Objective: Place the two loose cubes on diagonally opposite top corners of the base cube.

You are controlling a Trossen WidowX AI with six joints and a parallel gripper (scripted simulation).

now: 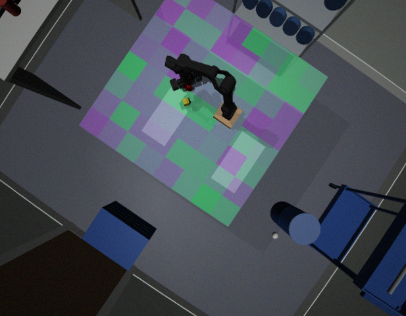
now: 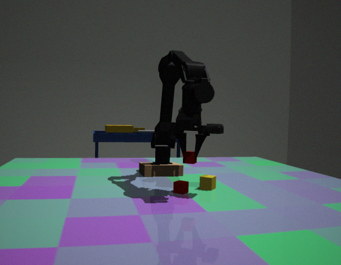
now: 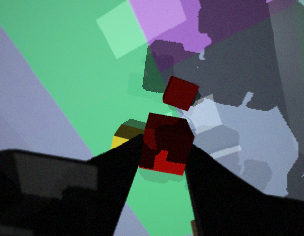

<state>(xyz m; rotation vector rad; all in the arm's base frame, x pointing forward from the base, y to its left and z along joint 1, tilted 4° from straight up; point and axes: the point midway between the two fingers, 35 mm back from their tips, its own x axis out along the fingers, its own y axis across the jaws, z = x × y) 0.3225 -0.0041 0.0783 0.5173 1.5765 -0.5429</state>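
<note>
The yellow base cube lies 20 mm behind my gripper tip, 70 mm to the left of it and 80 mm below it. Also, from my gripper tip: red cube: 10 mm ahead, 30 mm to the right, 90 mm below.
</note>
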